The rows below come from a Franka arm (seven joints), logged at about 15 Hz.
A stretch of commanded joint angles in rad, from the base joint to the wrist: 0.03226 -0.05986 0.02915 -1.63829 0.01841 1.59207 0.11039; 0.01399 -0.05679 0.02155 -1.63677 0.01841 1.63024 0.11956; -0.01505 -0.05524 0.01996 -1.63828 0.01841 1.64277 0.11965; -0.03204 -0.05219 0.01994 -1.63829 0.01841 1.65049 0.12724; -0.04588 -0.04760 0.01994 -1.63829 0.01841 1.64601 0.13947; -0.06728 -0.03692 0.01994 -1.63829 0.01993 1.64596 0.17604; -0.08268 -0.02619 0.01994 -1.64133 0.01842 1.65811 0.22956; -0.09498 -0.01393 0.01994 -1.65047 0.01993 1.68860 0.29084; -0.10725 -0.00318 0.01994 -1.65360 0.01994 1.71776 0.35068; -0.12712 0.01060 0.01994 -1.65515 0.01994 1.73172 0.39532; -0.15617 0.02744 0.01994 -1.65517 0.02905 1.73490 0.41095; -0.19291 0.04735 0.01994 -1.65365 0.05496 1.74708 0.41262; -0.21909 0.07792 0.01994 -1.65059 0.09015 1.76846 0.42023
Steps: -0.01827 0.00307 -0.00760 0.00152 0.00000 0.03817 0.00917; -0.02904 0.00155 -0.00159 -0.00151 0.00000 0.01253 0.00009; -0.01699 0.00305 -0.00002 -0.00001 0.00000 0.00772 0.00759; -0.01384 0.00459 0.00000 0.00000 0.00000 -0.00448 0.01223; -0.02140 0.01068 0.00000 0.00000 0.00152 -0.00005 0.03657; -0.01540 0.01073 0.00000 -0.00304 -0.00151 0.01215 0.05352; -0.01230 0.01226 0.00000 -0.00914 0.00151 0.03049 0.06128; -0.01227 0.01075 0.00000 -0.00313 0.00001 0.02916 0.05984; -0.01987 0.01378 0.00000 -0.00155 0.00000 0.01396 0.04464; -0.02905 0.01684 0.00000 -0.00002 0.00911 0.00318 0.01563; -0.03674 0.01991 0.00000 0.00152 0.02591 0.01218 0.00167; -0.02618 0.03057 0.00000 0.00306 0.03519 0.02138 0.00761
